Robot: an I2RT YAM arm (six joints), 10 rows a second.
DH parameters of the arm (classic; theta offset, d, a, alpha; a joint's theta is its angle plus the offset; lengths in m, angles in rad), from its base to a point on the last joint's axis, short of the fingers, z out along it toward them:
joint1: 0 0.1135 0.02 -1.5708
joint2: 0 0 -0.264 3.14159
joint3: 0.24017 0 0.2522 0
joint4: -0.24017 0 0.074 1.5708
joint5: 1.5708 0 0 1.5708
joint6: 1.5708 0.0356 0 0
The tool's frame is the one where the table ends.
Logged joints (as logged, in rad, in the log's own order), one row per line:
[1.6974, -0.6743, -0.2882, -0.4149, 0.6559, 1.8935]
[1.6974, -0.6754, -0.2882, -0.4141, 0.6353, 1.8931]
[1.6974, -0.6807, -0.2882, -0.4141, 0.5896, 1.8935]
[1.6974, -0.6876, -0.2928, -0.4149, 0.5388, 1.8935]
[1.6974, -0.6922, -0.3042, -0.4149, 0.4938, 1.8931]
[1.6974, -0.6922, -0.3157, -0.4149, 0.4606, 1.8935]
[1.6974, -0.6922, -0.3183, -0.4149, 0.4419, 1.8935]
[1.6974, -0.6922, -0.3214, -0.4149, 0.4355, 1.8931]
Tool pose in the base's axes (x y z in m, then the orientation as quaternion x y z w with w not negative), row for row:
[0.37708, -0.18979, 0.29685, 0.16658, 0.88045, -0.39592, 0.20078]
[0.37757, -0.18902, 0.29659, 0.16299, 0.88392, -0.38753, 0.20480]
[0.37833, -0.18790, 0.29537, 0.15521, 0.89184, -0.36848, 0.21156]
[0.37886, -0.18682, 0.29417, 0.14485, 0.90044, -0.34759, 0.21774]
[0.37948, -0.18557, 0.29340, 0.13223, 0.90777, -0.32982, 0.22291]
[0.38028, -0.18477, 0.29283, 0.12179, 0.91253, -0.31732, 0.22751]
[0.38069, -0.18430, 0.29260, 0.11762, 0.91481, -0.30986, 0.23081]
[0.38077, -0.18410, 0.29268, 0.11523, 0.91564, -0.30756, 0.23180]
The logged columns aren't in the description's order. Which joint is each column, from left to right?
Columns, left to right: joint3, joint4, joint6, joint1, joint5, joint2.
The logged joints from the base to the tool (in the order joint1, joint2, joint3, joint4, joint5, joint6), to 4 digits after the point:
[-0.4149, 1.8935, 1.6974, -0.6743, 0.6559, -0.2882]
[-0.4141, 1.8931, 1.6974, -0.6754, 0.6353, -0.2882]
[-0.4141, 1.8935, 1.6974, -0.6807, 0.5896, -0.2882]
[-0.4149, 1.8935, 1.6974, -0.6876, 0.5388, -0.2928]
[-0.4149, 1.8931, 1.6974, -0.6922, 0.4938, -0.3042]
[-0.4149, 1.8935, 1.6974, -0.6922, 0.4606, -0.3157]
[-0.4149, 1.8935, 1.6974, -0.6922, 0.4419, -0.3183]
[-0.4149, 1.8931, 1.6974, -0.6922, 0.4355, -0.3214]

